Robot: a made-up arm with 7 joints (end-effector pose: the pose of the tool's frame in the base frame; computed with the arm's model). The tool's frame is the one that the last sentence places.
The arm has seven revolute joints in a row. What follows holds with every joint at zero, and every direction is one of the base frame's. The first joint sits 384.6 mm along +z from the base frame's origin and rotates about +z. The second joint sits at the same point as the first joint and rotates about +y. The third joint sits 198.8 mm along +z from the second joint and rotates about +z. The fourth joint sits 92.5 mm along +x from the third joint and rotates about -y. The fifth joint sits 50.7 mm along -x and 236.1 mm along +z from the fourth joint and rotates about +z. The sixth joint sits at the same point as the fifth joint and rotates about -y. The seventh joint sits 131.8 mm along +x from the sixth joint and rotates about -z. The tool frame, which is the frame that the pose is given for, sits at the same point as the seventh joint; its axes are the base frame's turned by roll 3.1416, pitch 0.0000 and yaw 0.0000 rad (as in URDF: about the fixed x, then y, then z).
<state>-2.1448 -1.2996 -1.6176 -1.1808 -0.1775 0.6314 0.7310</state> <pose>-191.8 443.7 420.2 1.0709 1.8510 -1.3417</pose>
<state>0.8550 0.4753 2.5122 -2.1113 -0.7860 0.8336 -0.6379</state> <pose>-352.8 5.7 520.5 -0.8375 2.0116 0.4294</pose>
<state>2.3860 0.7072 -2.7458 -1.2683 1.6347 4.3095 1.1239</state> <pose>-7.5 41.3 721.8 0.9602 0.5440 -1.1646</pose>
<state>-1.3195 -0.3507 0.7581 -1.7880 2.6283 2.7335 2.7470</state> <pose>263.4 -197.6 567.2 1.2312 0.6024 1.4133</pose>
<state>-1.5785 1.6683 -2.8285 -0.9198 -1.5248 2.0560 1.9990</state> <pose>-167.0 -481.4 644.0 0.1015 0.9084 -0.5699</pose>
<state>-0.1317 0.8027 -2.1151 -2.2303 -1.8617 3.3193 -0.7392</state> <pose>-5.0 -296.3 463.2 2.0588 0.9092 -1.6207</pose>
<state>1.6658 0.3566 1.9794 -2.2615 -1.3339 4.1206 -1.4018</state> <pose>-176.6 -106.1 599.6 1.4023 0.3874 -0.6006</pose>
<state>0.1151 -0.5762 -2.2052 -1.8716 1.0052 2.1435 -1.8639</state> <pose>-323.1 -366.4 364.6 2.0435 -1.0844 1.6209</pose>
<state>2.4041 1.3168 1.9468 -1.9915 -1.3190 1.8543 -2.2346</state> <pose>-310.1 -263.5 602.4 2.6390 0.5968 -0.4809</pose>
